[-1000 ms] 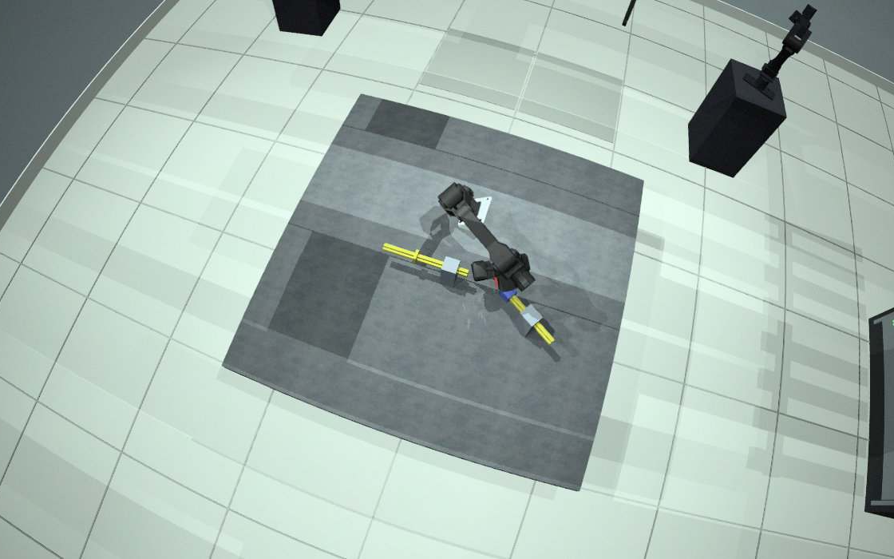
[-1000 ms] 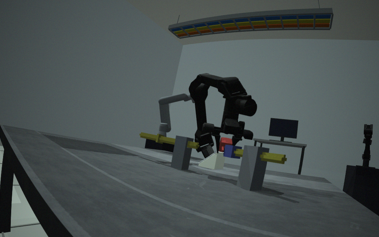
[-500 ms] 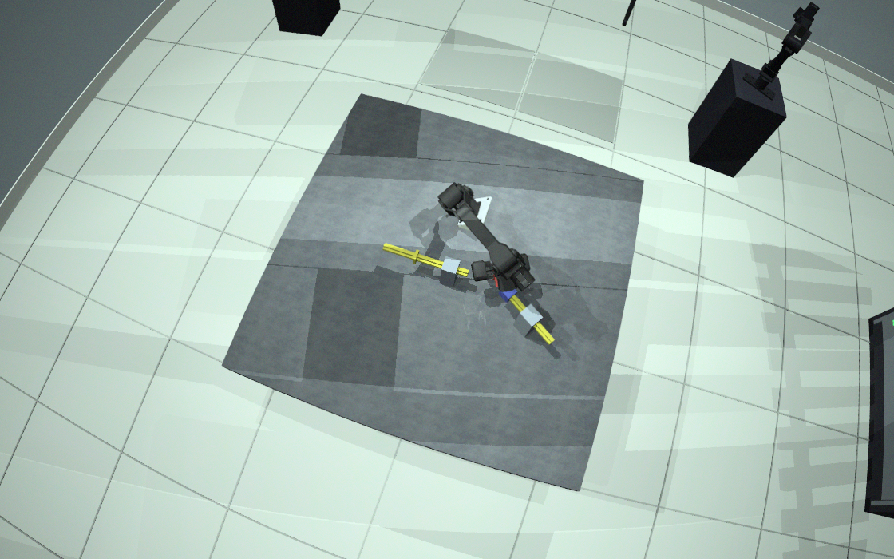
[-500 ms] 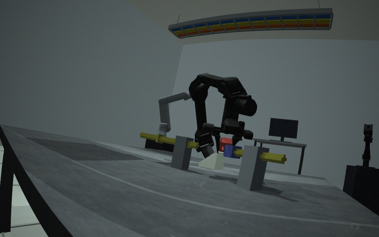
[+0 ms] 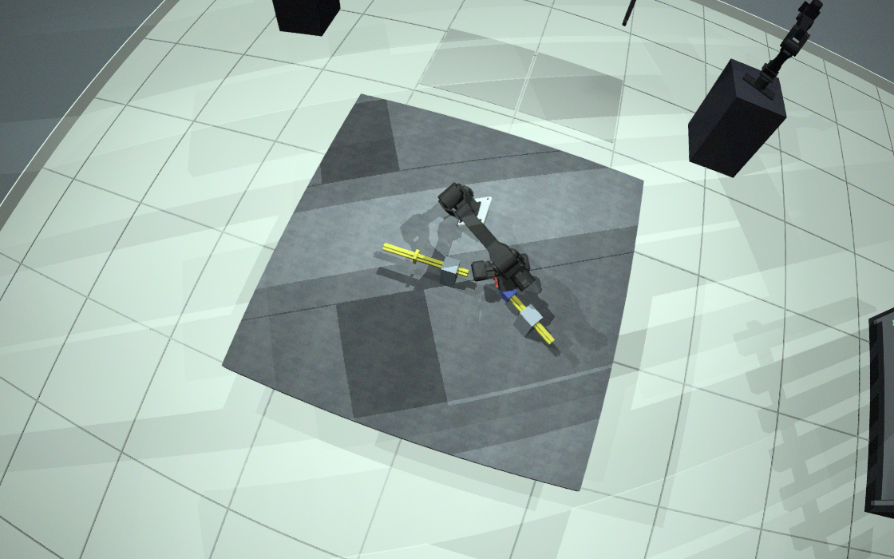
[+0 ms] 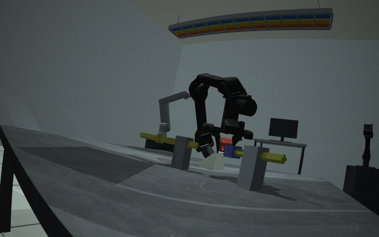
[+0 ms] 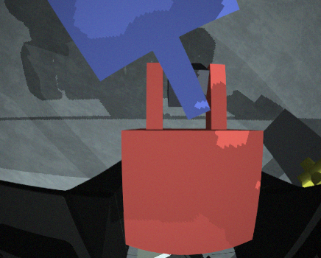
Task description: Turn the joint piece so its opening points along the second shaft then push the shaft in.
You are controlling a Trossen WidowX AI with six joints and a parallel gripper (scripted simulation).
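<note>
Right now the red joint piece is 2 cm ahead of my gripper tip, 1 cm to the left of it and 3 cm above it.
</note>
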